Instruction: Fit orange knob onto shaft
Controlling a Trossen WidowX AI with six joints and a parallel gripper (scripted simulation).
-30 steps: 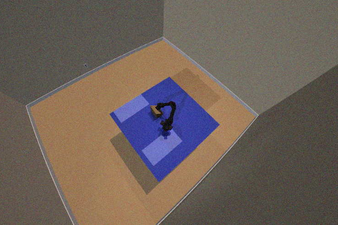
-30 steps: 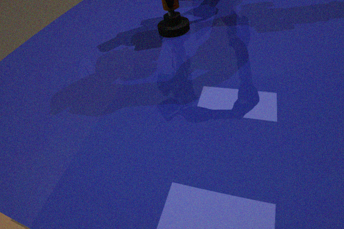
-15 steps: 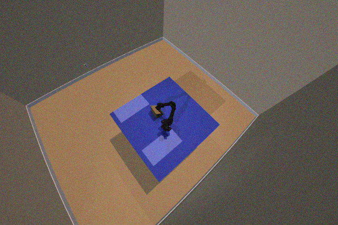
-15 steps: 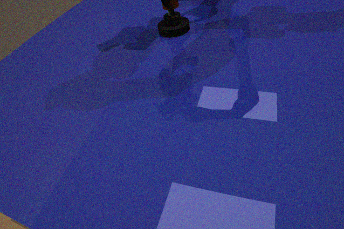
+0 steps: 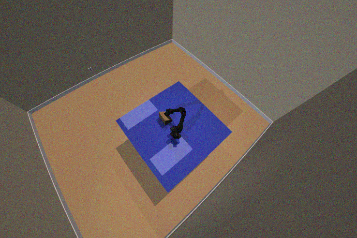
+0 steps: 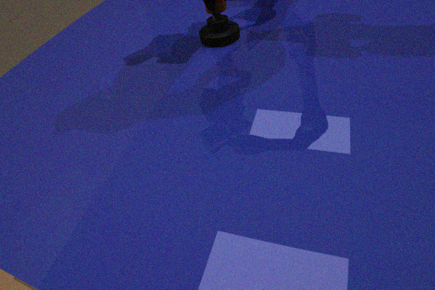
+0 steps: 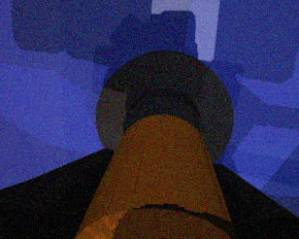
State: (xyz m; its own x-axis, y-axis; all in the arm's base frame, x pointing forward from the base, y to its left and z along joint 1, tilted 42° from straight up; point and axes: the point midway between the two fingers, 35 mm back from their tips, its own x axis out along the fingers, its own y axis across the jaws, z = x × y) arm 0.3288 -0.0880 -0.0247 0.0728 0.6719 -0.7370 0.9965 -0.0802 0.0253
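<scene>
The orange knob lies 30 mm above my gripper tip. Round my gripper tip: round pedestal 40 mm below.
</scene>
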